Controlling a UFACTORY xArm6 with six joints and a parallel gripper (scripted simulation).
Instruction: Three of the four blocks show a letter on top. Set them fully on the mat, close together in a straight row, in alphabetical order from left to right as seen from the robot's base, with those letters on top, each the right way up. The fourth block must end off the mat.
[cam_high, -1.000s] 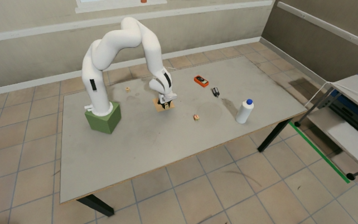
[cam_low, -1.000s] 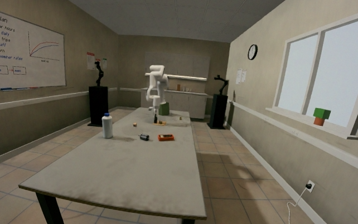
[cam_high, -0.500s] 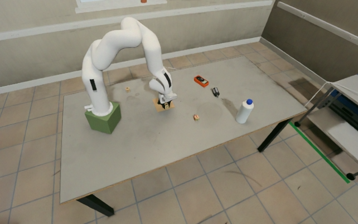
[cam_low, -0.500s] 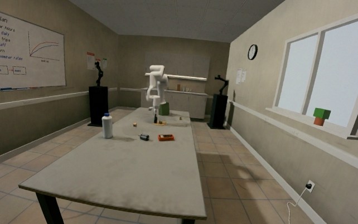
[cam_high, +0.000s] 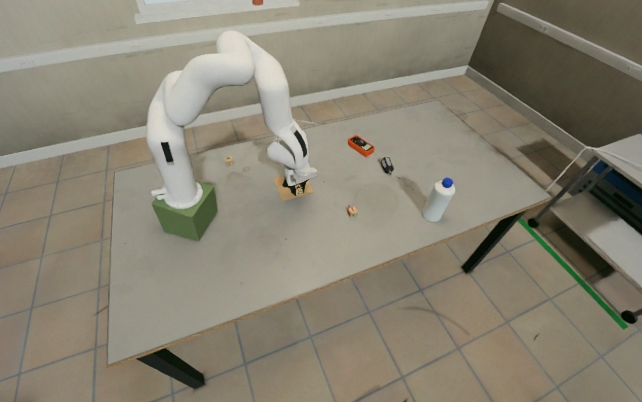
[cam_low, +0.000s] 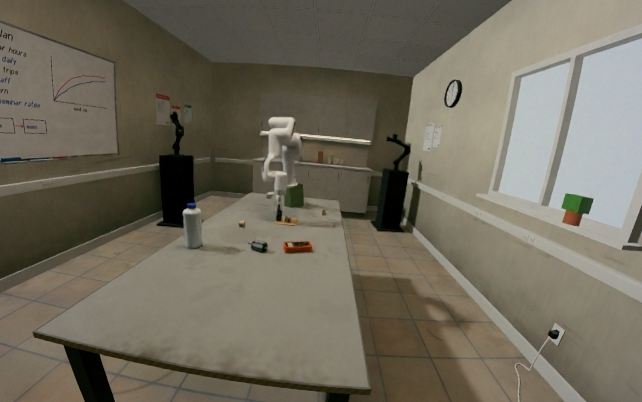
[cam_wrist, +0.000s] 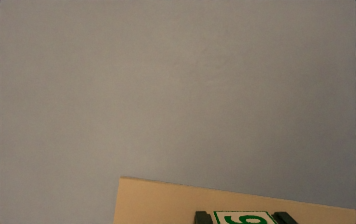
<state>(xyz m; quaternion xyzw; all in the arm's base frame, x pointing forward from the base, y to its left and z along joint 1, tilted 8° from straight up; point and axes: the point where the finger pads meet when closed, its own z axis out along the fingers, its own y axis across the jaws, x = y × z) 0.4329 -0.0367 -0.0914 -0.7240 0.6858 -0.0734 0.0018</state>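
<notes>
Now: the tan mat 5 cm to the left of my hand and 2 cm below it. Also, from my hand: white bottle 44 cm ahead, 34 cm to the right, 7 cm above; orange meter 40 cm ahead, 14 cm to the left, 1 cm below; small black object 43 cm ahead, 5 cm to the right.
</notes>
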